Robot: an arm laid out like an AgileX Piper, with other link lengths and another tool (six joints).
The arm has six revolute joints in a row. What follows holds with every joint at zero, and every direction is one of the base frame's.
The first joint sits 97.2 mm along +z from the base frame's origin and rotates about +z.
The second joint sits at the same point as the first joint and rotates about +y.
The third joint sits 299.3 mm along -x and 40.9 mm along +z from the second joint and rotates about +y.
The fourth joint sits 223.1 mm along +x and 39.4 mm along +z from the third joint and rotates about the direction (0.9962, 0, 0.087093).
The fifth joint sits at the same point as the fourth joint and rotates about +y.
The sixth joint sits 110.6 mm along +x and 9.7 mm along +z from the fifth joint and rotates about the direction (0.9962, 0, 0.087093).
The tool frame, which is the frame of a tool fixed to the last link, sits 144.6 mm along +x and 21 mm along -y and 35.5 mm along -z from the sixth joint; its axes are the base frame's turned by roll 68.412, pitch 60.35 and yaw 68.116 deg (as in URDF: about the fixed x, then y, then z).
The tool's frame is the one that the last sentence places.
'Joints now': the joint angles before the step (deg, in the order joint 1, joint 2, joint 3, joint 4, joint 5, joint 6). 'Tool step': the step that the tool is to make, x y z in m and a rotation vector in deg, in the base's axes. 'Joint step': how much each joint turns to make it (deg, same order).
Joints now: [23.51 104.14 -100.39 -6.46 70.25 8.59]
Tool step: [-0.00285 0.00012 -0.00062 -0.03 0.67 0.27]
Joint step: [0.00 0.00 0.00 0.36 0.59 -0.35]
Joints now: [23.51 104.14 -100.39 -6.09 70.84 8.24]
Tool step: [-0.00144 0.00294 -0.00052 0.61 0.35 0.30]
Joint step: [0.00 0.00 0.00 0.81 0.05 -0.31]
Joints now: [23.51 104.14 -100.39 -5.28 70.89 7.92]
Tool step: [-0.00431 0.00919 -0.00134 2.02 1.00 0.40]
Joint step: [-0.01 0.00 0.00 2.39 0.09 -0.39]
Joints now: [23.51 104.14 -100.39 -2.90 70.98 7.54]
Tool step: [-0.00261 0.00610 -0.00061 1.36 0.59 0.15]
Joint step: [0.00 -0.01 0.01 1.53 -0.01 -0.13]
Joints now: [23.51 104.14 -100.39 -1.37 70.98 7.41]
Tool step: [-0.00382 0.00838 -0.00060 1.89 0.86 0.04]
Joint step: [0.00 0.00 0.00 2.08 0.03 0.00]
